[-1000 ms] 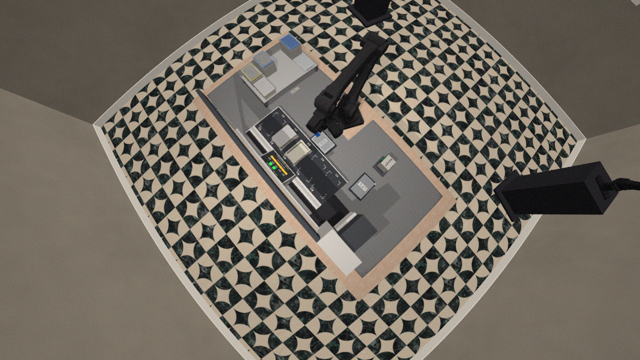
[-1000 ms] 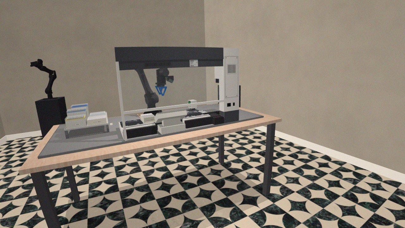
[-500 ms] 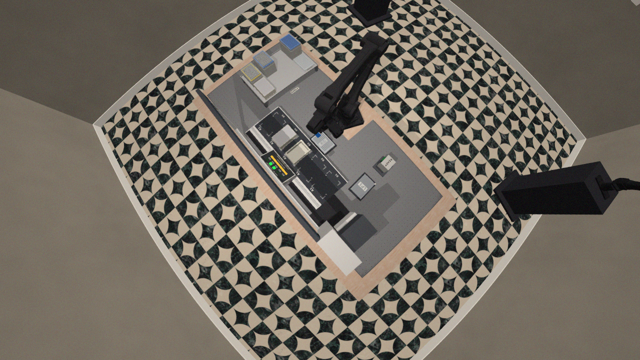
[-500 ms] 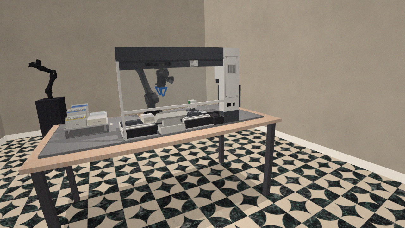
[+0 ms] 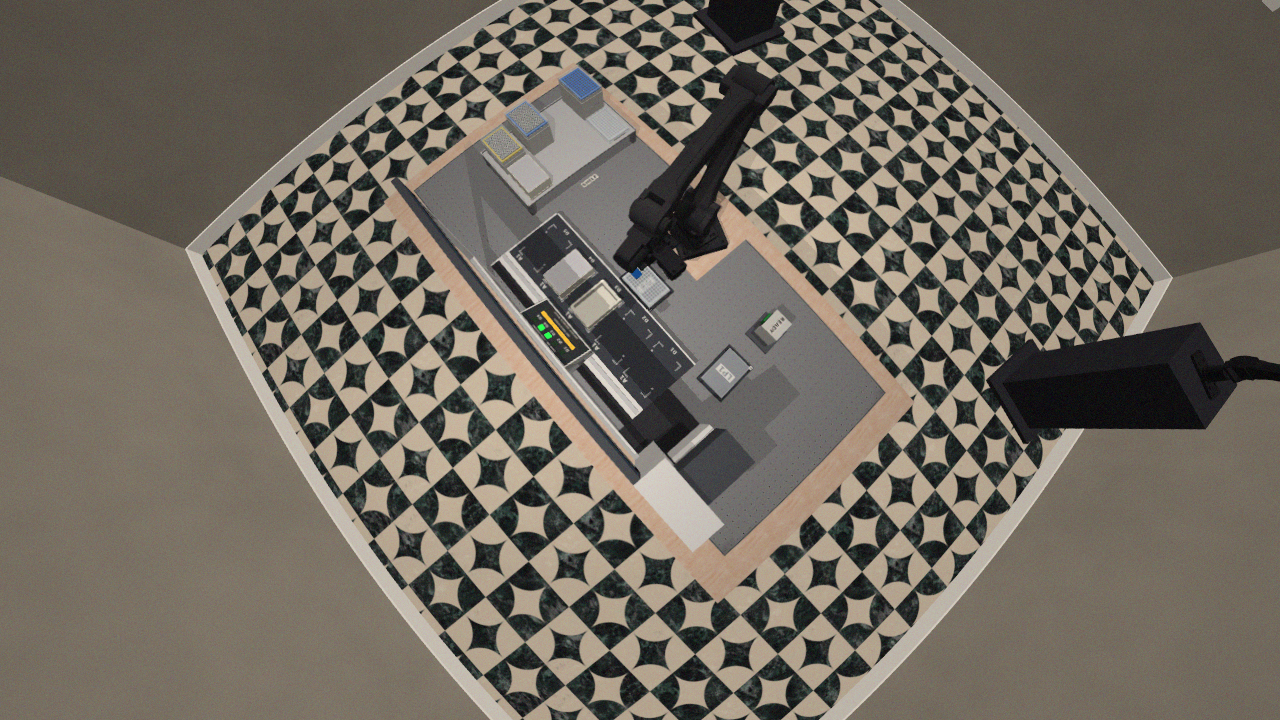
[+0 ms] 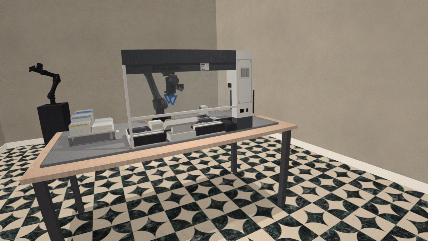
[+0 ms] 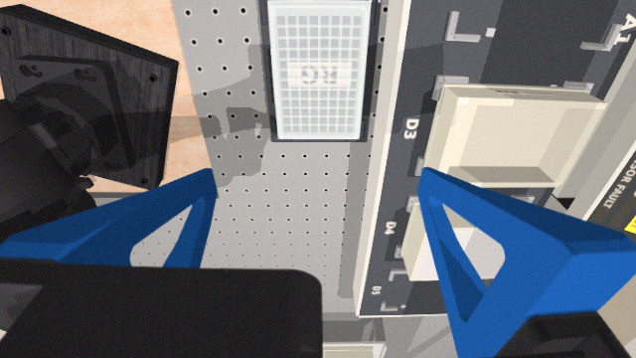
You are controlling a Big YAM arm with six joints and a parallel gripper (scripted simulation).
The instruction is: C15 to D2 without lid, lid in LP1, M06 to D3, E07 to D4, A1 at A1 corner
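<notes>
The regrip nest RG lies 180 mm below my hand. From my hand the other things lie so: clear plate lid (360 mm to the left, 170 mm below, 50 mm behind); READY key (290 mm to the left, 220 mm behind, 110 mm below); cream one-well reservoir (170 mm ahead, 130 mm below, 10 mm to the right).
</notes>
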